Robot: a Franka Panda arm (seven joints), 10 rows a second.
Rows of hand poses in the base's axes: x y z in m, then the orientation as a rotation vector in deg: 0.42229, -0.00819, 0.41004, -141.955, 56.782, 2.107; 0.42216, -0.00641, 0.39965, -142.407, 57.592, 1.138; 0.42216, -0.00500, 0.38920, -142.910, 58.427, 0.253; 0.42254, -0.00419, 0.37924, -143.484, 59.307, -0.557; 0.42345, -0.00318, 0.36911, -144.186, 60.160, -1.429; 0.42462, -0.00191, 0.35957, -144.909, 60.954, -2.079; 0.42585, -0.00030, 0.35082, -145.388, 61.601, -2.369; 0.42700, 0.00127, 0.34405, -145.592, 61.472, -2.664; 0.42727, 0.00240, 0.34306, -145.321, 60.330, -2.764; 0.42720, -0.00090, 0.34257, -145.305, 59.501, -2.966; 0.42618, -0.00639, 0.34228, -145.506, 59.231, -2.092; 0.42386, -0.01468, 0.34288, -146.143, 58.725, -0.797; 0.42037, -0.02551, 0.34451, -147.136, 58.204, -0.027; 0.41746, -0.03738, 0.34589, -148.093, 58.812, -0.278; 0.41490, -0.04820, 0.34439, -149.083, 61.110, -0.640; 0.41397, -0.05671, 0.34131, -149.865, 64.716, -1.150; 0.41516, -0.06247, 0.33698, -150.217, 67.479, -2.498
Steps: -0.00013, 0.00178, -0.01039, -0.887, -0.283, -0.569; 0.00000, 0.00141, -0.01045, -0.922, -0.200, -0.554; 0.00038, 0.00081, -0.00996, -0.982, -0.112, -0.548; 0.00091, 0.00101, -0.01013, -1.107, -0.115, -0.502; 0.00117, 0.00127, -0.00954, -1.048, 0.024, -0.421; 0.00123, 0.00161, -0.00875, -0.692, 0.141, -0.335; 0.00115, 0.00157, -0.00677, -0.223, -0.157, 0.096; 0.00027, 0.00113, -0.00099, 0.545, -0.455, 0.660; -0.00007, -0.00330, -0.00049, 0.197, -0.355, 0.509; -0.00102, -0.00549, -0.00029, 0.144, 0.554, 0.352; -0.00232, -0.00829, 0.00060, -0.063, 0.899, 0.675; -0.00349, -0.01083, 0.00163, -0.521, 0.663, 0.699; -0.00291, -0.01187, 0.00138, -1.089, 0.274, -0.182; -0.00256, -0.01082, -0.00150, -1.659, 0.632, -1.270; -0.00093, -0.00851, -0.00308, -1.952, 0.803, -2.148; 0.00119, -0.00576, -0.00433, -1.585, -0.048, -1.780
